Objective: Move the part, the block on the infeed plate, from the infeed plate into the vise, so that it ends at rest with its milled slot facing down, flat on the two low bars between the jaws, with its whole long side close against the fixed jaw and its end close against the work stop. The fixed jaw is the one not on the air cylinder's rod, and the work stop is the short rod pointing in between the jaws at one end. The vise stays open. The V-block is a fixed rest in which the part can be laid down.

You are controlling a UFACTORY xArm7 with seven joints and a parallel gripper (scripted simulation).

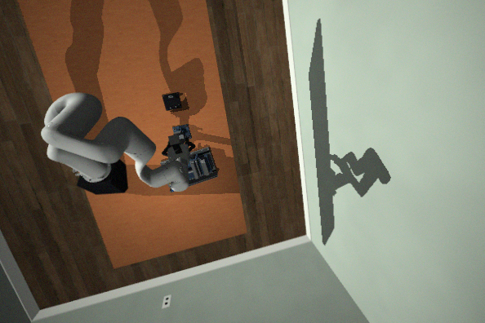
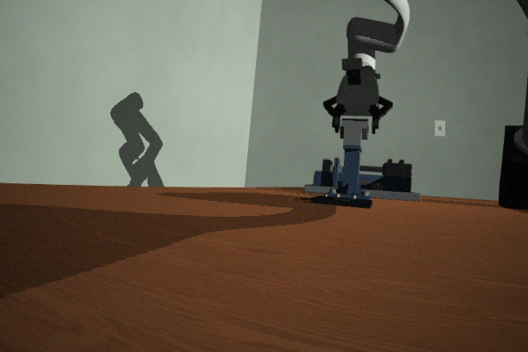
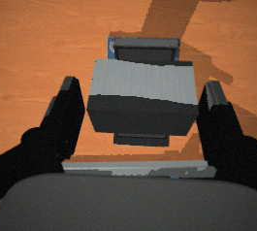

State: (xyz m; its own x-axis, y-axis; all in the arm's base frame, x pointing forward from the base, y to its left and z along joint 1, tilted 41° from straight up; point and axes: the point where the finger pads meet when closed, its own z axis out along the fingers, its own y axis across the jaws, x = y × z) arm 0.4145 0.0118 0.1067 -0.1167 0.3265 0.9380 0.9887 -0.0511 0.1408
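Now: hand 10 mm above the grey part. The rest, counted from my hand: blue upright (10 mm to the left, 110 mm below); grey jaw (40 mm ahead, 210 mm to the right, 90 mm below); work stop (70 mm ahead, 160 mm to the right, 70 mm below).
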